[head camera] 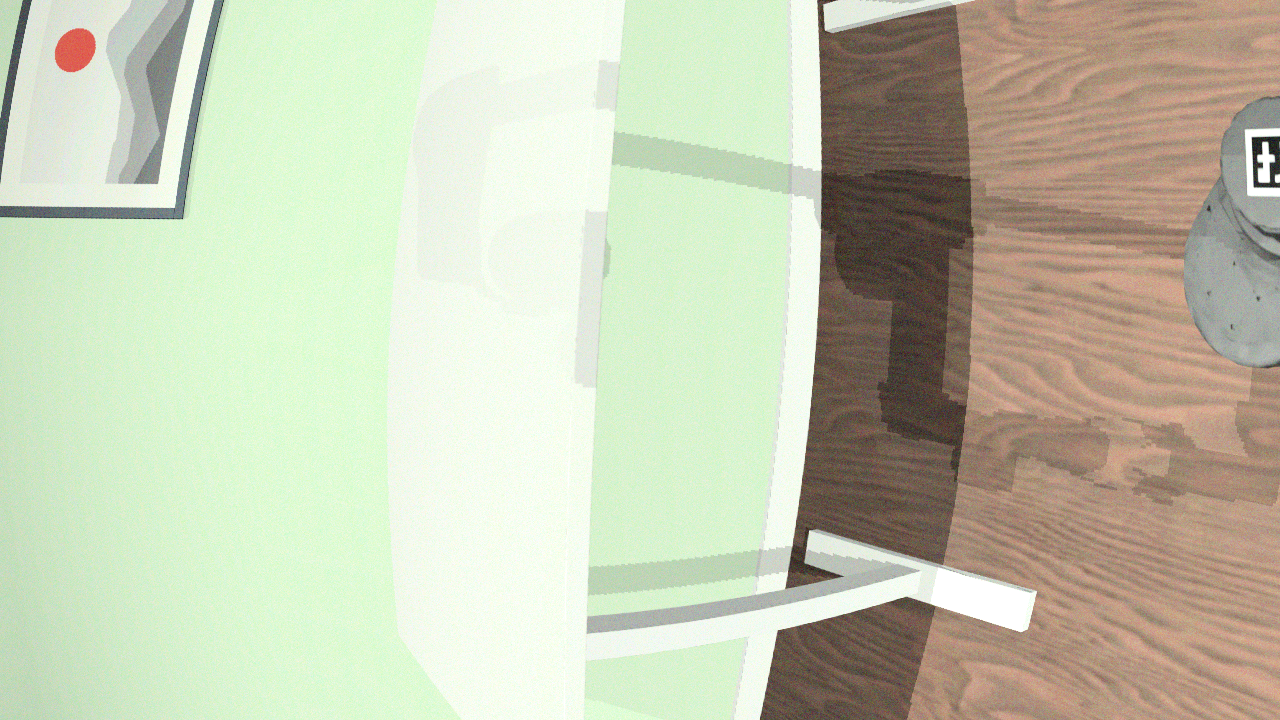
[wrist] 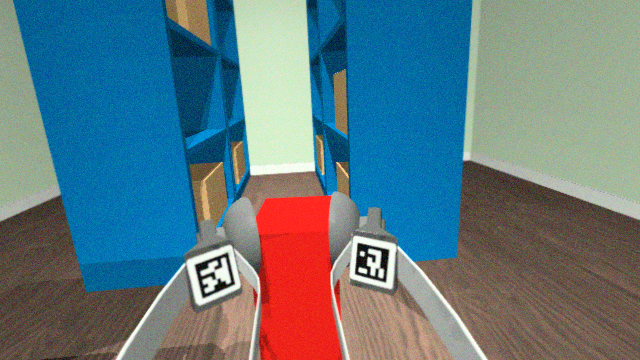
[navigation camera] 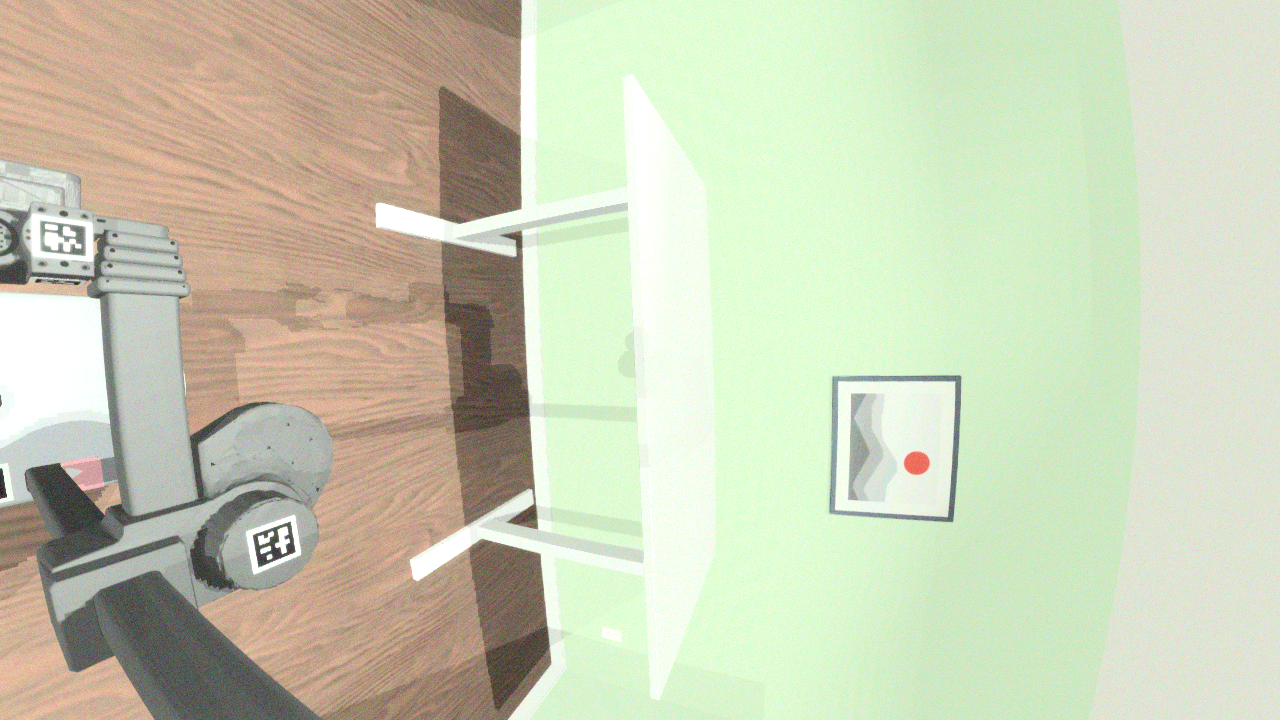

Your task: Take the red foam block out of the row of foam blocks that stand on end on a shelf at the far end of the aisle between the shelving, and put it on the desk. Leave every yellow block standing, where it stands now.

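Places are measured from the robot's base along level axes (x left, y down, z back), in metres.
Pixels of known places: gripper, between the fingertips: (wrist: 291, 220).
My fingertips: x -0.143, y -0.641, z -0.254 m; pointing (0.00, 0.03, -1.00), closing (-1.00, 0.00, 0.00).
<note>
Behind a point stands the place of what it marks.
The red foam block (wrist: 299, 295) {y -0.608, x -0.145, z -0.231 m} shows in the wrist view, squeezed between the two rounded fingertips of my gripper (wrist: 291, 220) {y -0.641, x -0.143, z -0.254 m}. My gripper is shut on it. Neither the block in the fingers nor the fingertips can be made out in the head or navigation views. The white desk (head camera: 501, 447) {y -0.950, x -0.172, z 0.952 m} (navigation camera: 677, 402) {y -0.950, x 0.120, z 1.022 m} stands along a pale green wall and shows sideways in the head and navigation views, apart from my gripper. The row of yellow blocks does not show in any view now.
Blue shelving (wrist: 120, 150) {y -0.550, x 0.465, z -1.301 m} (wrist: 405, 125) {y -0.580, x -0.583, z -1.309 m} with brown boxes stands on both sides of the aisle in the wrist view. White desk legs with feet (head camera: 980, 598) (navigation camera: 438, 561) reach out over the wood floor. A framed picture (head camera: 67, 116) {y -1.699, x 0.294, z 1.578 m} (navigation camera: 895, 447) {y -1.633, x 0.368, z 1.578 m} hangs above the desk. My wrist parts fill the navigation view's lower left.
</note>
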